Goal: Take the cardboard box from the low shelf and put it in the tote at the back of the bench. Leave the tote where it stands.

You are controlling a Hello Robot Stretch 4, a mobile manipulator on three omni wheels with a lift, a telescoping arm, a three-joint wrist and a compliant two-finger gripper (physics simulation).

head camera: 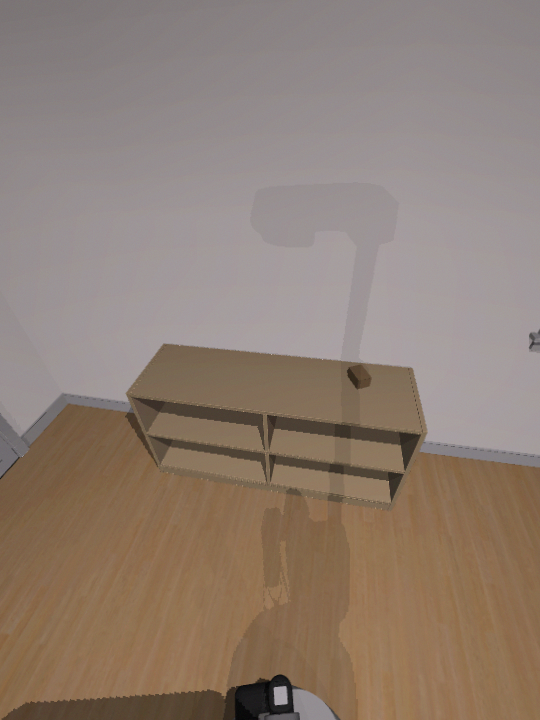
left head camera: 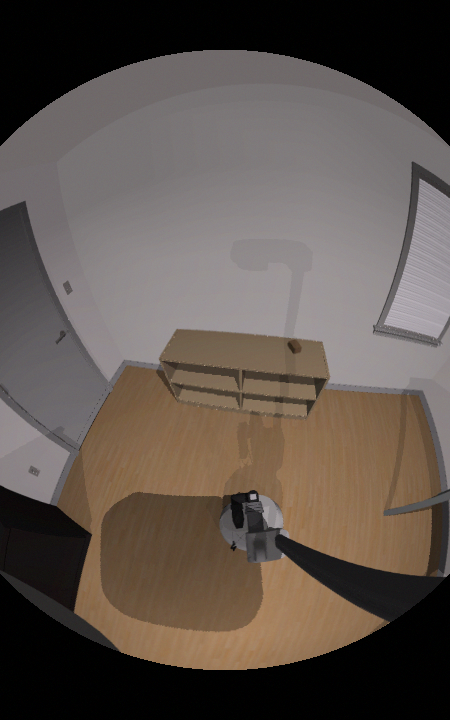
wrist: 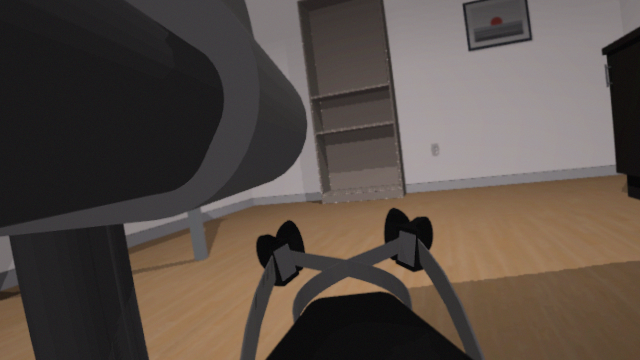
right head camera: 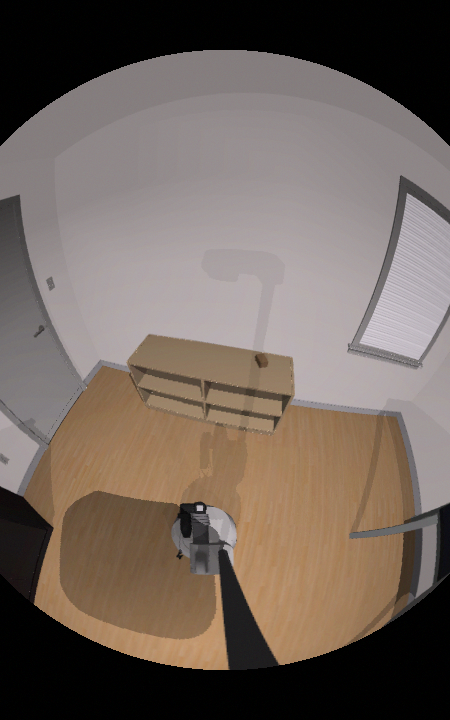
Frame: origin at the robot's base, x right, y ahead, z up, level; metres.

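Seen in the pictures: gripper, between the fingertips: (left head camera: 241, 550) (wrist: 343, 234) (right head camera: 187, 559).
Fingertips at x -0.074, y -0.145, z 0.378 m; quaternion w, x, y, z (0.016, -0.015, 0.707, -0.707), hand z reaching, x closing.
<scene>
A point is followed by its place in that frame.
The cardboard box (head camera: 359, 376) @[x 0.413, y 1.055, z 0.632 m] (left head camera: 294, 346) @[x 0.410, y 1.051, z 0.633 m] (right head camera: 261, 360) @[x 0.415, y 1.051, z 0.633 m] is a small brown block lying on the top board of the low shelf (head camera: 249, 378) @[x -0.048, y 1.143, z 0.583 m] (left head camera: 228, 350) @[x -0.055, y 1.116, z 0.582 m] (right head camera: 201, 358) @[x 0.000, y 1.128, z 0.582 m], toward its right end. The low shelf is a light wooden unit with four compartments, standing against the wall ahead. My gripper (wrist: 343, 234) @[x -0.074, y -0.145, z 0.378 m] is open in the wrist view, with its two dark fingertips well apart and floor between and beyond them. It is held back over the base, far from the box. The tote does not show in these views.
A grey bench leg (left head camera: 419, 505) @[x 1.105, y -0.281, z 0.415 m] (right head camera: 387, 530) @[x 1.107, y -0.273, z 0.431 m] (wrist: 198, 235) @[x 0.753, y -1.631, z 0.108 m] stands to the right of my base. A dark cabinet (left head camera: 42, 546) @[x -1.277, y -0.399, z 0.544 m] (right head camera: 21, 541) (wrist: 615, 115) @[x -1.692, y -1.987, z 0.473 m] stands at the left. The wrist view shows a tall bookcase (wrist: 352, 92) @[x -0.188, y -3.280, z 1.013 m]. My base stands some way before the low shelf.
</scene>
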